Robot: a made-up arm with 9 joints.
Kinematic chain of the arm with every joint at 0, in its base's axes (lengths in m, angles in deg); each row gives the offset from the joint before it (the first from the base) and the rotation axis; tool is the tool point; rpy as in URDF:
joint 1: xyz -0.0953 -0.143 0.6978 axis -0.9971 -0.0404 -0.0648
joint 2: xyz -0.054 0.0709 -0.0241 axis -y
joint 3: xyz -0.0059 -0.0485 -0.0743 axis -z
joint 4: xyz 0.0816 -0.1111 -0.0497 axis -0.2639 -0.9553 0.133
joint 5: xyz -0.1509 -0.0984 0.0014 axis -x
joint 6: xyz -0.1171 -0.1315 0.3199 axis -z
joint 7: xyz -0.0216 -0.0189 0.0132 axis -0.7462 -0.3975 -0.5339
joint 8: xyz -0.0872 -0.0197 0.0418 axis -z
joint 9: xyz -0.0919 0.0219 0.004 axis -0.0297 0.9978 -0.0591
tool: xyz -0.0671 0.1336 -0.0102 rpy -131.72 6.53 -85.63
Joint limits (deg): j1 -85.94..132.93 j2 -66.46..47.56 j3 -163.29..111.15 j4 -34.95..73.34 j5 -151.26..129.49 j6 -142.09..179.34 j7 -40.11..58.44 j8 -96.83..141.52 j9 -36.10..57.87
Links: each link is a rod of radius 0.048 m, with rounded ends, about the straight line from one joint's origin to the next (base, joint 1, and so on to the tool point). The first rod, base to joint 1, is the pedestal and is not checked.
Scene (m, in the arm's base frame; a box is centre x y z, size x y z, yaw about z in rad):
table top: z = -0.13
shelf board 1: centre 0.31 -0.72 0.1 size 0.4 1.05 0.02 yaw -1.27
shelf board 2: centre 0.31 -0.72 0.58 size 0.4 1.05 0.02 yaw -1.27
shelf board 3: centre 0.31 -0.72 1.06 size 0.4 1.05 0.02 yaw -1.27
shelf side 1: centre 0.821 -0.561 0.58 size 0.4 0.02 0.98 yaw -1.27
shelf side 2: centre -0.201 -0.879 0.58 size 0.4 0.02 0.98 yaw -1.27
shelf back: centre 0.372 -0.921 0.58 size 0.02 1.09 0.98 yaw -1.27
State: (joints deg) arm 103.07 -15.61 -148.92 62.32 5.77 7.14 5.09 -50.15 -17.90
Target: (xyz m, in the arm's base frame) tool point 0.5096 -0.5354 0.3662
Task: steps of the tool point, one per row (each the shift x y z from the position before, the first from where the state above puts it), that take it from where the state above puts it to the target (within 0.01 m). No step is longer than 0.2 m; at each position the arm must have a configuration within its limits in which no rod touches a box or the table.
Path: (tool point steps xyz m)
1: -0.0178 0.1180 0.0285
2: -0.0394 0.1425 0.0029
3: -0.0674 0.1414 -0.0315
4: 0.0645 -0.0444 -0.0780
5: 0.0584 -0.0147 -0.1068
6: 0.0476 0.0273 -0.1236
7: 0.0322 0.0761 -0.1234
8: 0.0387 -0.0861 -0.0200
9: 0.0258 -0.0855 -0.0010
10: 0.0133 -0.0791 0.0210

